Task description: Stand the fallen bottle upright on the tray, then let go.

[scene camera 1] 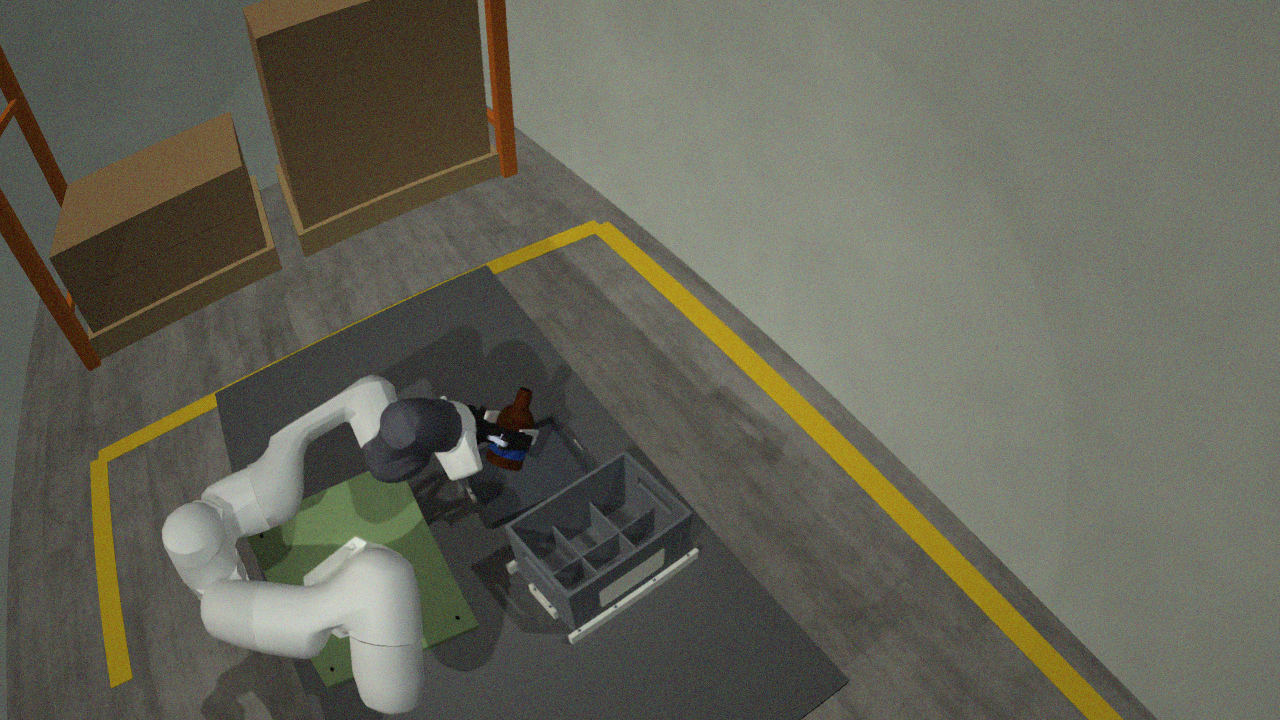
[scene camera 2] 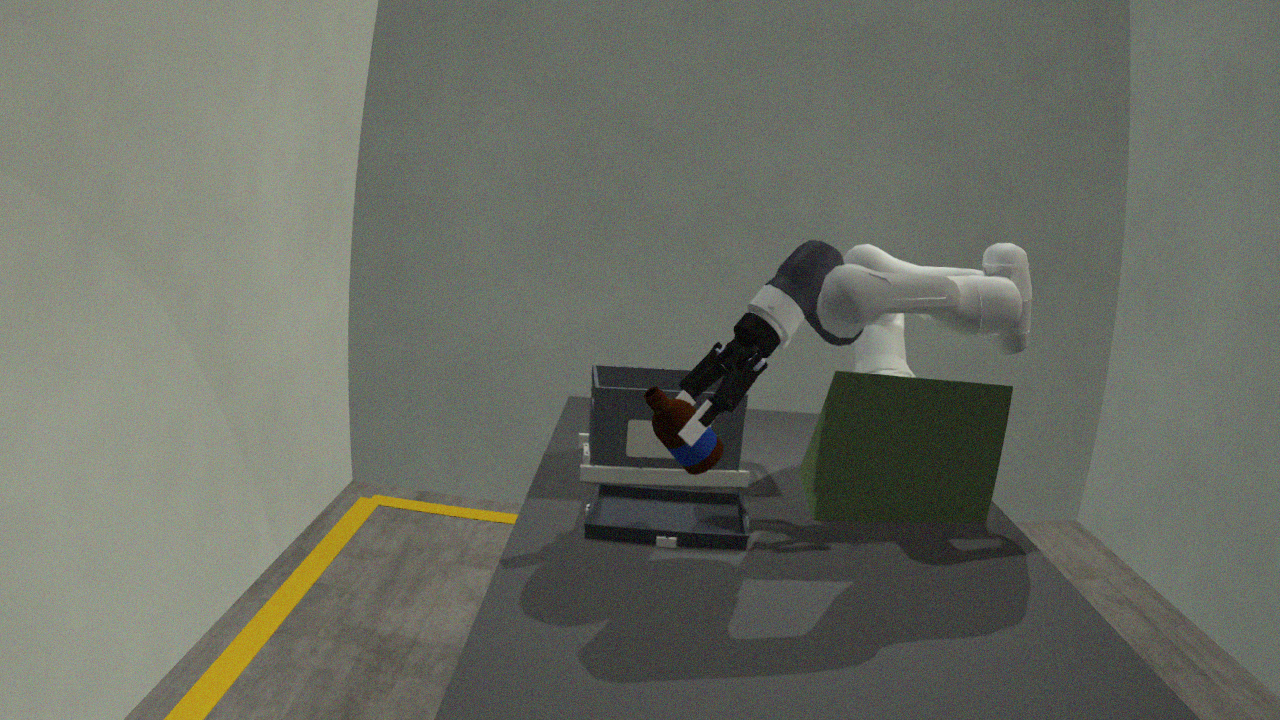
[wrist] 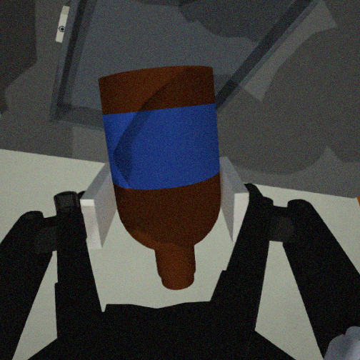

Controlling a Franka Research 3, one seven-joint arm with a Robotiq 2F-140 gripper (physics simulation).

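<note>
A brown bottle with a blue band (scene camera 1: 515, 417) (scene camera 2: 673, 425) (wrist: 167, 145) is held in the air, tilted, its neck up and to the left and its base down to the right in the scene camera 2 view. My gripper (scene camera 1: 510, 436) (scene camera 2: 691, 415) (wrist: 167, 177) is shut on the bottle, one pale pad on each side of its body. The arm reaches down at a slant. The dark shallow tray (scene camera 1: 537, 488) (scene camera 2: 666, 517) (wrist: 145, 30) lies flat below the bottle; there is a gap between them. In the wrist view the bottle hides part of the tray.
A grey divided bin (scene camera 1: 631, 564) (scene camera 2: 608, 429) with pale rails stands next to the tray. A green block (scene camera 1: 438, 582) (scene camera 2: 913, 447) stands on the dark table or mat (scene camera 1: 716, 644) (scene camera 2: 805, 680) near the arm. Large brown boxes (scene camera 1: 375, 116) (scene camera 1: 161, 223) stand on the floor beyond.
</note>
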